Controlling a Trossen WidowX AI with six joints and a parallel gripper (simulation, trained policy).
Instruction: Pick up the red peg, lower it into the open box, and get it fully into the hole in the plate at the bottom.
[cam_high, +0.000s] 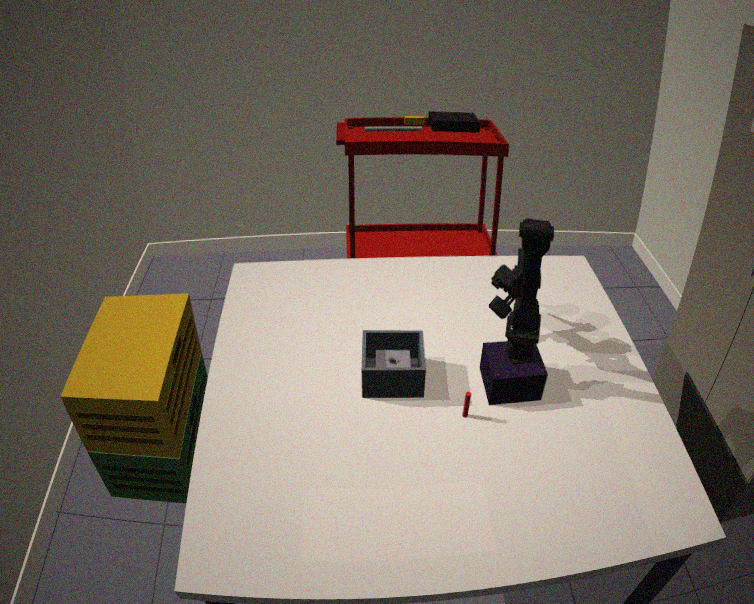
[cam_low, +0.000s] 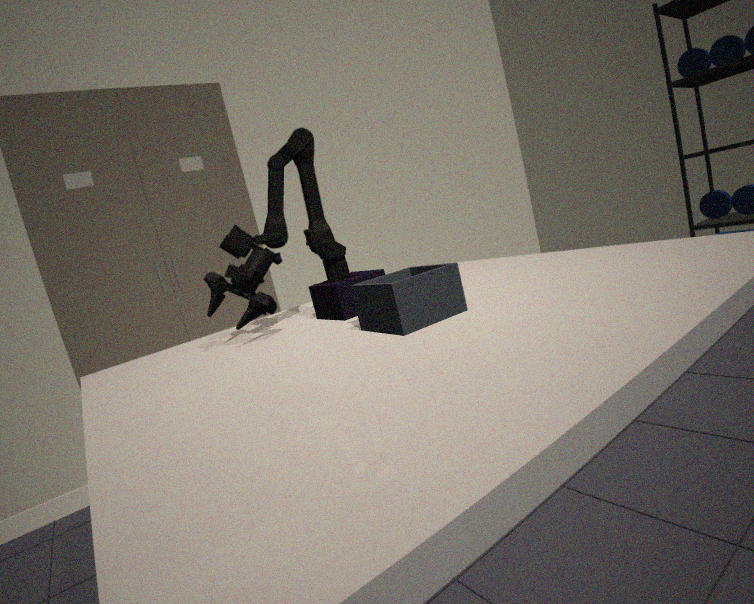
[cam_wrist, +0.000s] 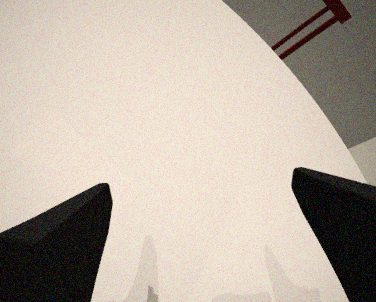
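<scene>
My gripper tip is now 420 mm to the right of the red peg, 230 mm short of it and 30 mm above it. The rest, counted from my gripper tip: grey box (390 mm ahead, 250 mm to the left, 50 mm below); plate (390 mm ahead, 250 mm to the left, 30 mm below).
</scene>
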